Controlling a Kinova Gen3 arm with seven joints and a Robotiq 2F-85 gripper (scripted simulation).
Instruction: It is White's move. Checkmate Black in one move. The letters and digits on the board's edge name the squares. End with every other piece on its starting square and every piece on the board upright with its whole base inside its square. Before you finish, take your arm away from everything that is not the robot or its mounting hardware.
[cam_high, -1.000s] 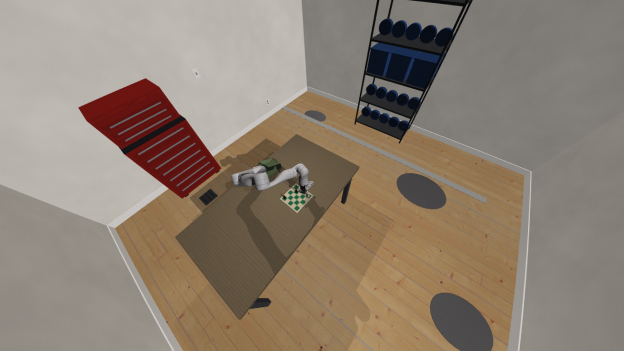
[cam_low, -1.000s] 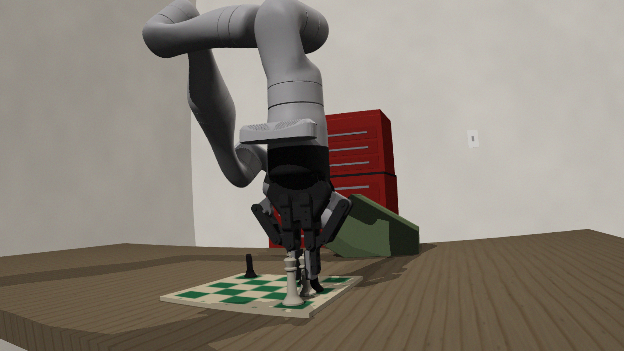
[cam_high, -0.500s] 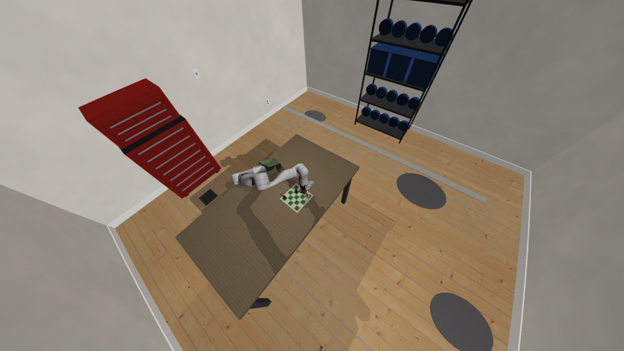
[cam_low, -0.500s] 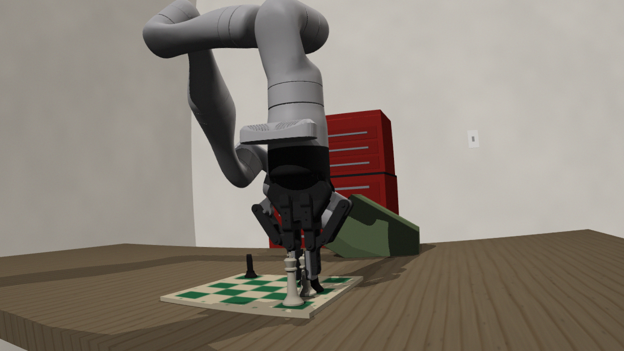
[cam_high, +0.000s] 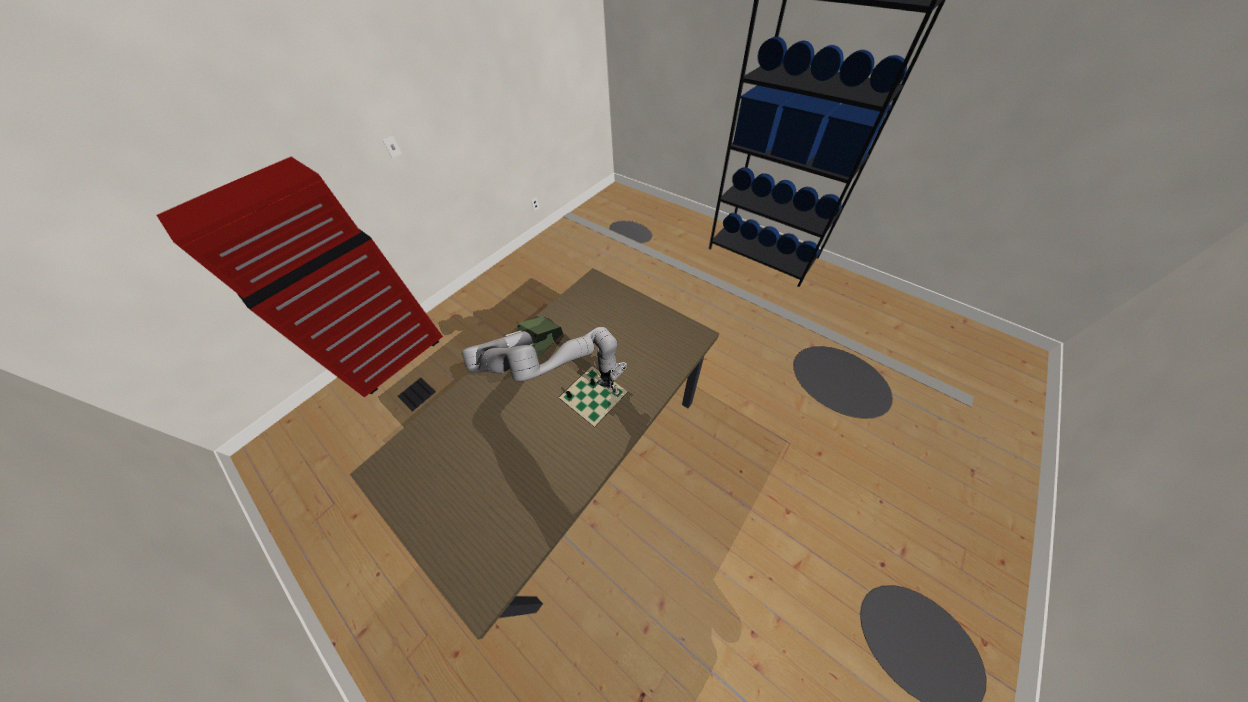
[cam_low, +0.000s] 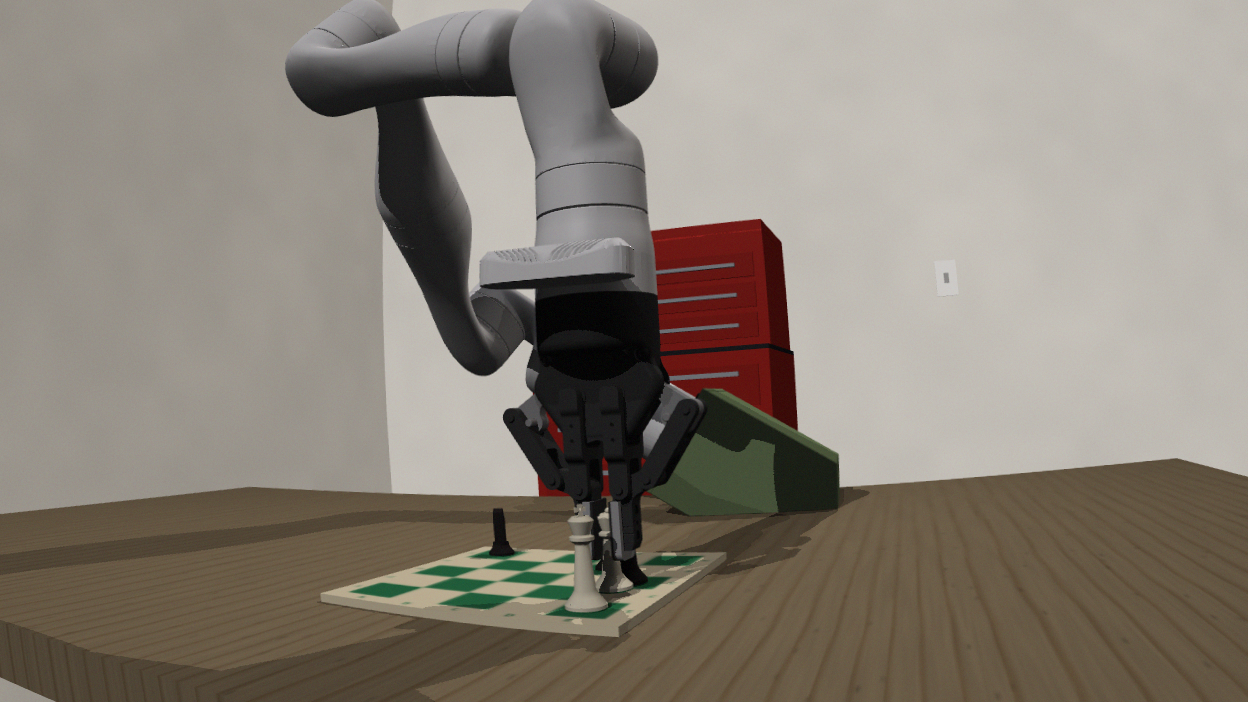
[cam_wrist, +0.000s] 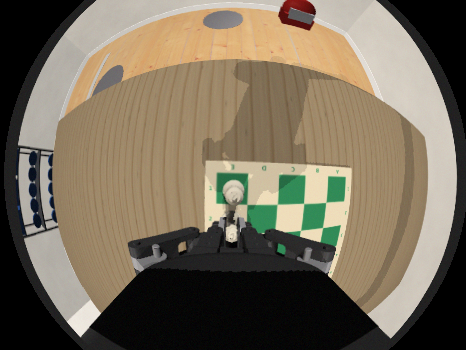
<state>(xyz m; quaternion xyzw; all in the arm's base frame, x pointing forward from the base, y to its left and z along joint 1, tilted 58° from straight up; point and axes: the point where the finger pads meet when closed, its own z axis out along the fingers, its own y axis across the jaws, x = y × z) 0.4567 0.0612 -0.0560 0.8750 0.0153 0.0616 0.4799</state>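
Right now the white queen is 10 mm below my hand. The rest, counted from my hand: black king: 40 mm behind, 10 mm below; white king: 40 mm ahead, 10 mm below; black rook: 80 mm behind, 30 mm to the right, 30 mm below.
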